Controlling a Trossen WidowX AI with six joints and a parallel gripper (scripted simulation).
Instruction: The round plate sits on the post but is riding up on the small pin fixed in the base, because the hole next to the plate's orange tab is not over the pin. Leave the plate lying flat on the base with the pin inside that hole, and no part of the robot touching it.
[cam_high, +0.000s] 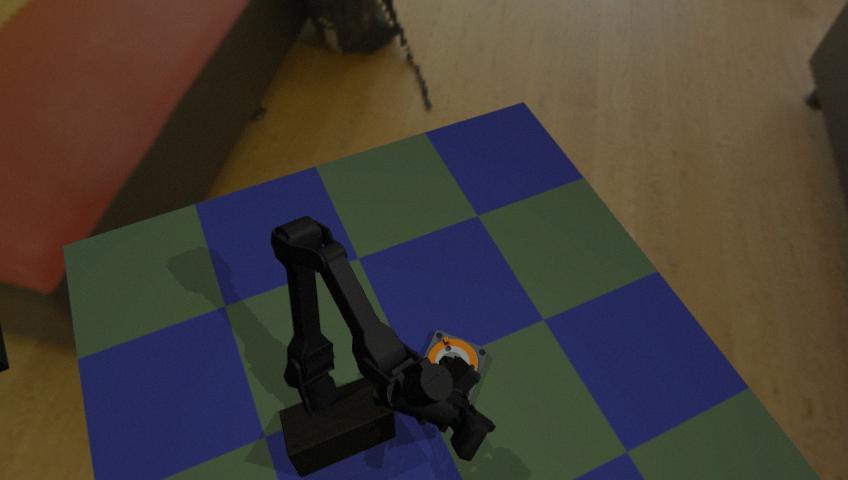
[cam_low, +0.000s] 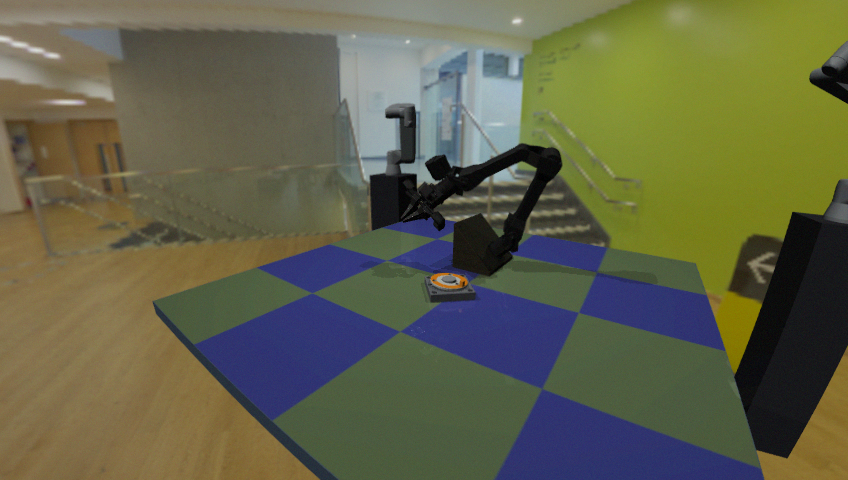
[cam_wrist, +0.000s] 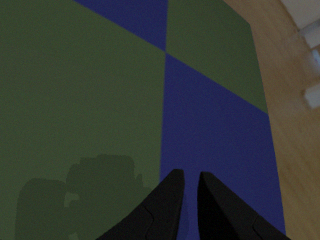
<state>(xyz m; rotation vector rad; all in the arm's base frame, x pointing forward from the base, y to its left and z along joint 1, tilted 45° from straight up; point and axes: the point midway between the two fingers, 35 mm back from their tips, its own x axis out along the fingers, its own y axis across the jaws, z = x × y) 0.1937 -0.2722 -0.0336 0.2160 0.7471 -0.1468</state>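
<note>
Right now the round plate is 21 cm to the left of my gripper tip, 14 cm below it and 5 cm ahead of it. Round my gripper tip: grey base (19 cm to the left, 15 cm below, 4 cm ahead).
</note>
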